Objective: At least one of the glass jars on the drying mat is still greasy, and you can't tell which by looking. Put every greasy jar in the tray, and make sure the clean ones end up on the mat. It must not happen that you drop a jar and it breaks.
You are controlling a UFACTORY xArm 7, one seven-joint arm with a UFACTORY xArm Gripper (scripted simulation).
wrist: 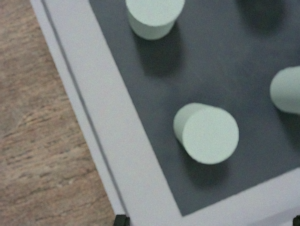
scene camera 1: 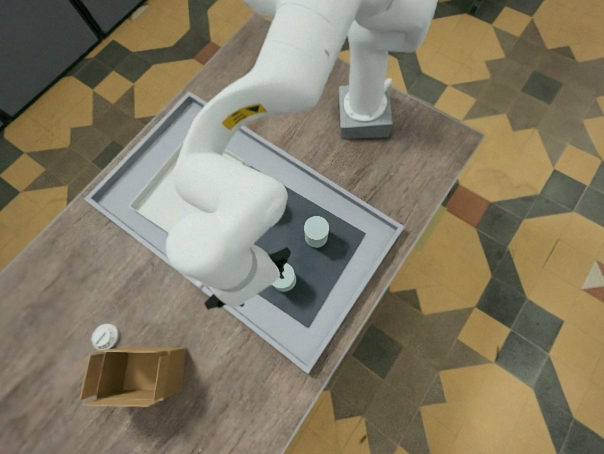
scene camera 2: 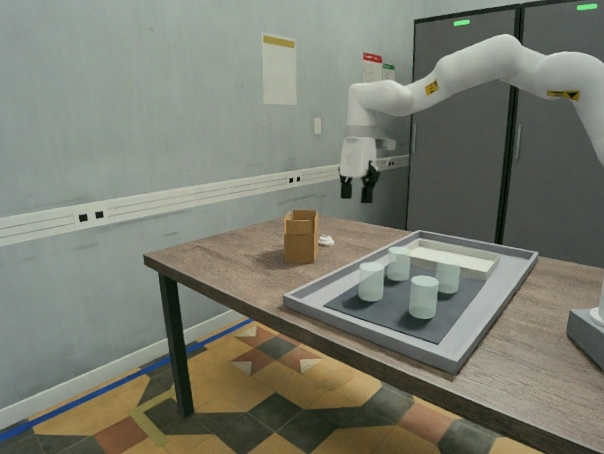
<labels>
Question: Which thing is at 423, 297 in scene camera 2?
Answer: A jar.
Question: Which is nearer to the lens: the jar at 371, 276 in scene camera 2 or the cardboard box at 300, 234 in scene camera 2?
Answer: The jar.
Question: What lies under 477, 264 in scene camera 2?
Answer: A white tray.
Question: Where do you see a jar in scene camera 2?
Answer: At 448, 268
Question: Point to a grey rimmed board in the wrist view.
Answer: At 142, 186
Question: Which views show the cardboard box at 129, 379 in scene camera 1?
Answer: Scene camera 1 and scene camera 2 only.
</labels>
